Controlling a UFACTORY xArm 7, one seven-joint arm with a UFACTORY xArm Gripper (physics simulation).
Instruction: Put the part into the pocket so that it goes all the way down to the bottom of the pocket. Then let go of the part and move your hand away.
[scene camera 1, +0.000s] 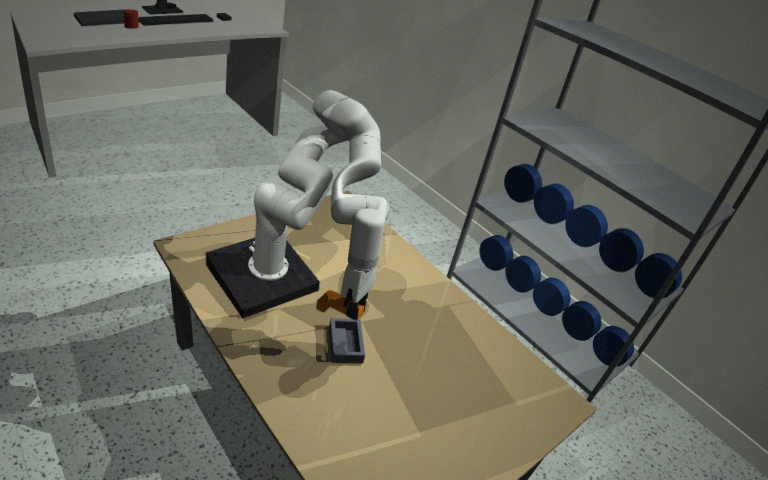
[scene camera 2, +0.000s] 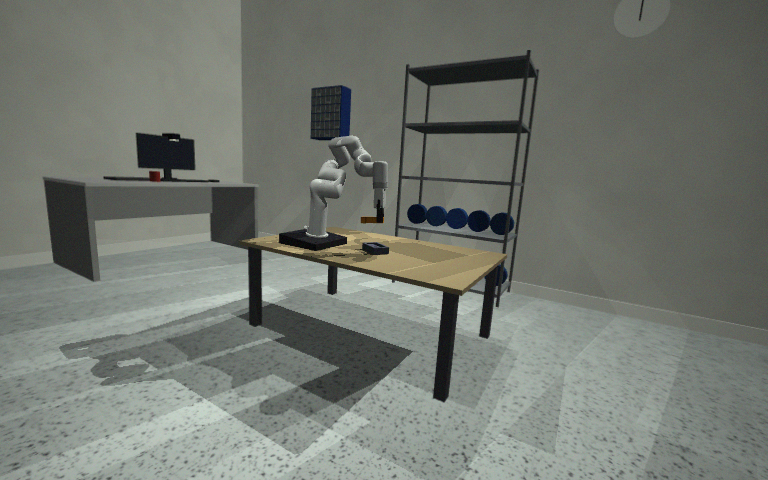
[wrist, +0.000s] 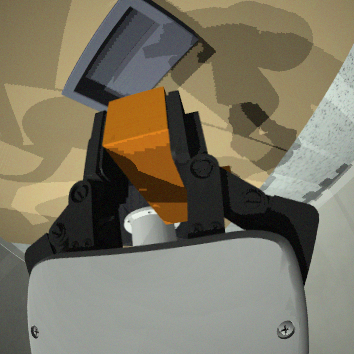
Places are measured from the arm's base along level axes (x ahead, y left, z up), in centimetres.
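Pixels of known places: gripper, fingertip midpoint: (scene camera 1: 355, 313) (scene camera 2: 380, 222) (wrist: 144, 118); arm's base, origin of the base link: (scene camera 1: 268, 266) (scene camera 2: 317, 235) (wrist: 151, 220).
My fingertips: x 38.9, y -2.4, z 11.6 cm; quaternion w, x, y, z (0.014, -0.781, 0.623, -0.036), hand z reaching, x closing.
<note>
Ahead of a thing's pixels: the offset from my fingertips to its top centre. Level surfaces: height alone.
The orange part @(dy -2.3, dx -3.6, dz +2.8 cm) (scene camera 1: 338, 303) (scene camera 2: 370, 219) (wrist: 136, 122) is an angular block with a bent end. My gripper (scene camera 1: 355, 310) (scene camera 2: 380, 217) (wrist: 144, 118) points down and is shut on one end of it; the other end sticks out toward the robot's base side in the first scene view. The part is held level, above the table. The grey-blue block with the pocket @(dy +2.3, dx -2.8, dz -12.7 cm) (scene camera 1: 346, 357) (scene camera 2: 376, 251) (wrist: 80, 75) lies on the table, lower than the part and apart from it. The pocket is open at the top, and a step shows inside it. The part's far end is mostly hidden in the wrist view.
The wooden table @(dz -16.3 cm) (scene camera 1: 453, 367) (scene camera 2: 430, 271) carries the robot's black base plate (scene camera 1: 226, 283) (scene camera 2: 294, 240) behind the pocket block. A metal shelf unit (scene camera 1: 491, 164) (scene camera 2: 403, 147) with blue discs stands beyond the table. A desk (scene camera 1: 169, 50) (scene camera 2: 147, 198) stands farther back.
</note>
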